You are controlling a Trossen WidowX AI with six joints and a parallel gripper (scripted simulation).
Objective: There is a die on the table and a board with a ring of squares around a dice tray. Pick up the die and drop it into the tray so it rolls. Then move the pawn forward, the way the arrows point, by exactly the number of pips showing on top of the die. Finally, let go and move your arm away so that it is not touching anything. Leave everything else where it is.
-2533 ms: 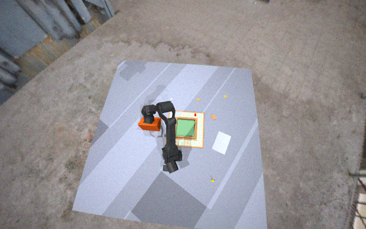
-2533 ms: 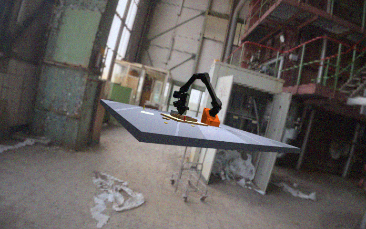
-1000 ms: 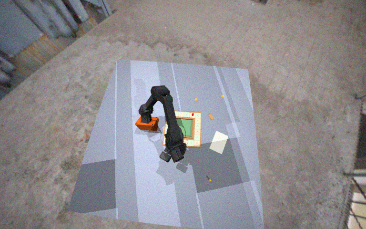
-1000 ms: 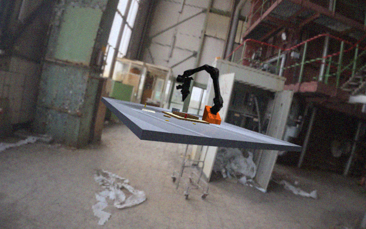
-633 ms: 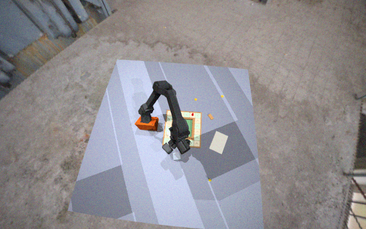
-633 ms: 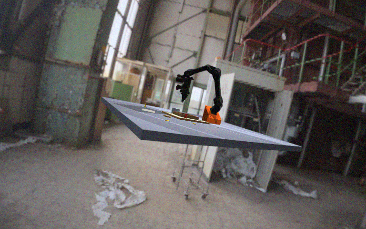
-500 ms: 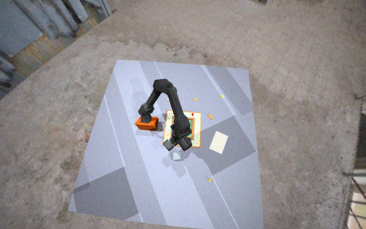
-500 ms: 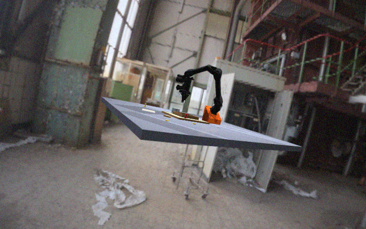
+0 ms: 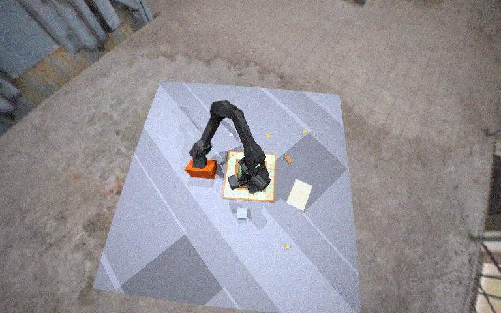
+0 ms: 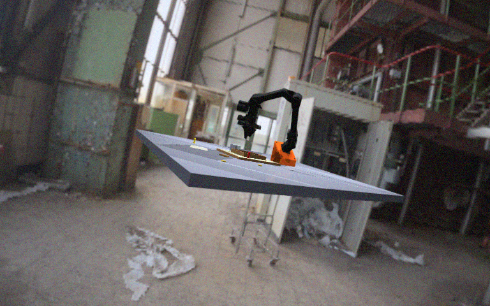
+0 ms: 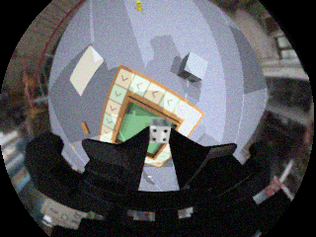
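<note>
Right now my gripper tip is 50 mm short of the red pawn, 190 mm to the right of it and 80 mm above it. Round my gripper tip: white cube: right at my gripper tip; then green dice tray: 70 mm to the left, 100 mm below; then white card: 290 mm ahead, 10 mm to the left, 110 mm below.
</note>
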